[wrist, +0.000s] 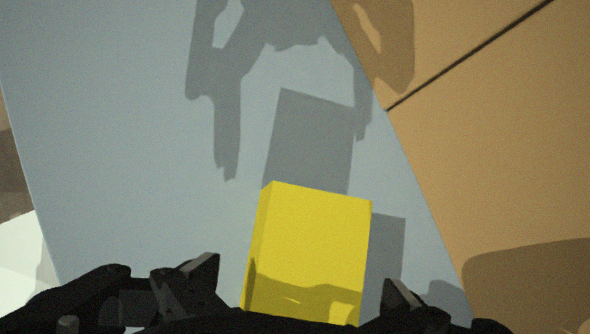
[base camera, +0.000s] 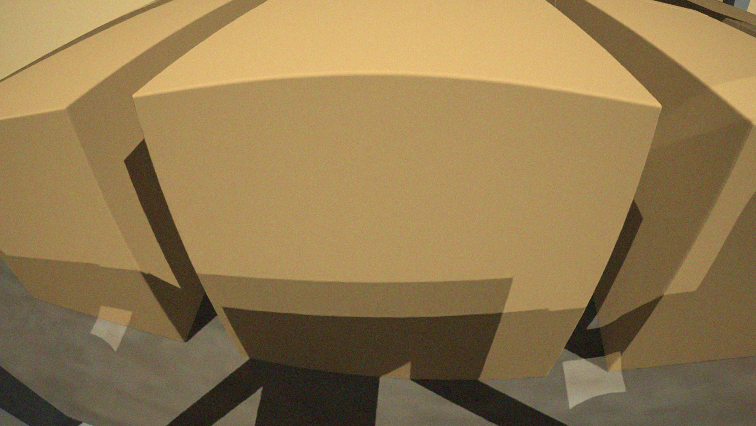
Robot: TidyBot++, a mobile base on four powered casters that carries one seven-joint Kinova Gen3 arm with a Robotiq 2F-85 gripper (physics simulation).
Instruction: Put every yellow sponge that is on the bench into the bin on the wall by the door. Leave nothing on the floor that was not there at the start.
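Places are measured from the arm's base along level axes (x ahead, y left, z up), in metres.
Pixels of known places: gripper, fingertip midpoint: (wrist: 298,284).
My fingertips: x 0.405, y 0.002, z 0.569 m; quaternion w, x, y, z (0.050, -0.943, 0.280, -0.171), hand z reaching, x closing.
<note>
Behind a point stands the place of what it marks.
A yellow sponge (wrist: 312,240) @[x 0.424, y 0.017, z 0.562 m], a plain block, shows at the lower middle of the wrist view on a blue-grey surface (wrist: 125,150) @[x 0.348, y 0.118, z 0.517 m], which I take to be the bench top. Its shadows fall behind it and to its right. My gripper (wrist: 298,284) @[x 0.405, y 0.002, z 0.569 m] is open, with a dark finger on each side of the sponge and a gap on both sides. Its palm edge hides the sponge's near end. How far the fingertips are above the surface is hard to tell. The bin and the door do not show in these views.
A tan wooden surface (wrist: 500,165) @[x 0.538, y 0.007, z 0.596 m] with a dark seam borders the blue-grey one on the right. A pale shape (wrist: 17,250) shows at the lower left. In the base camera view, a large tan box-like block (base camera: 380,185) @[x 0.284, y 0.014, z -0.189 m] stands close in front, with similar blocks left (base camera: 42,185) @[x 0.299, y 0.304, z -0.194 m] and right (base camera: 698,158) @[x 0.307, y -0.202, z -0.174 m].
</note>
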